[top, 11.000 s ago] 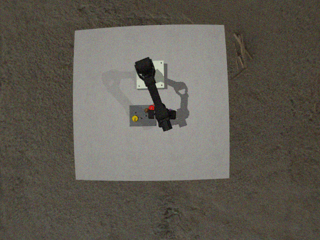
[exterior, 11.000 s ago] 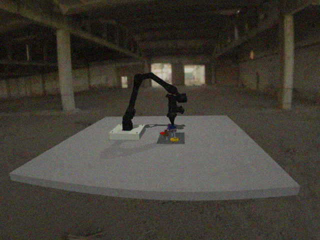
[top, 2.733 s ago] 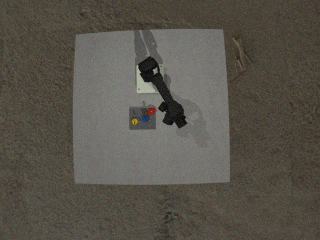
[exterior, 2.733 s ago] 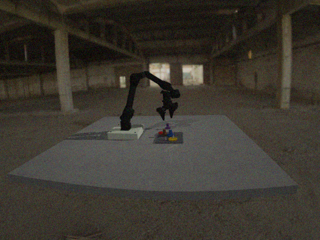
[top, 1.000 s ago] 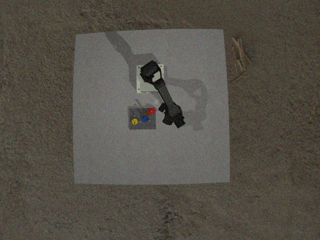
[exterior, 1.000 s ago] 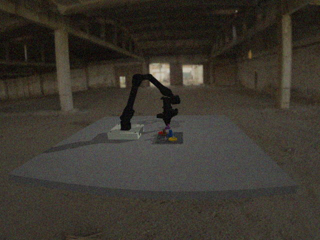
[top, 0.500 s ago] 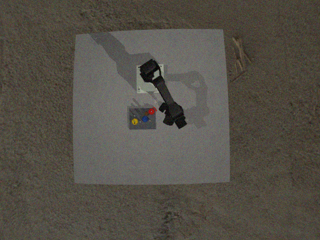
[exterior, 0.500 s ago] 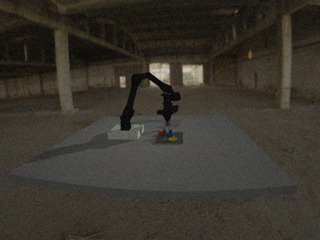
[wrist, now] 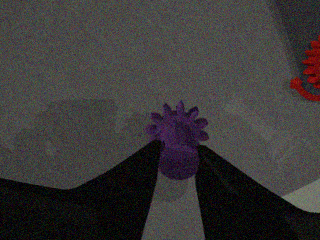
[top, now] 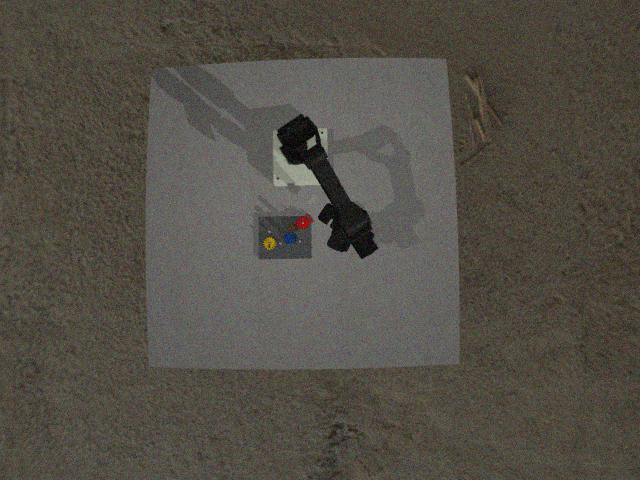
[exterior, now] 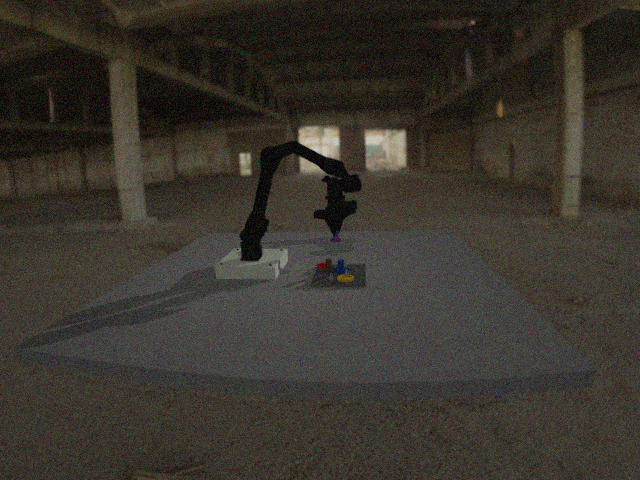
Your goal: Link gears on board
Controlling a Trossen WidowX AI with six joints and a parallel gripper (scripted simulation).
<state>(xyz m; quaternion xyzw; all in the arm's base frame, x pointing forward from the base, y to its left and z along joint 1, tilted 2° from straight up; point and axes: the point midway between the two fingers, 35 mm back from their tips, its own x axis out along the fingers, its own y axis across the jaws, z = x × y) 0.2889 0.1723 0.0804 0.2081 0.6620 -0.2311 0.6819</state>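
The blue gear is 30 mm ahead of my gripper tip, 200 mm to the right of it and 70 mm below it. Round my gripper tip: red gear 30 mm behind, 150 mm to the right, 80 mm below; purple gear 10 mm below; red arrow 50 mm behind, 120 mm to the right, 80 mm below.
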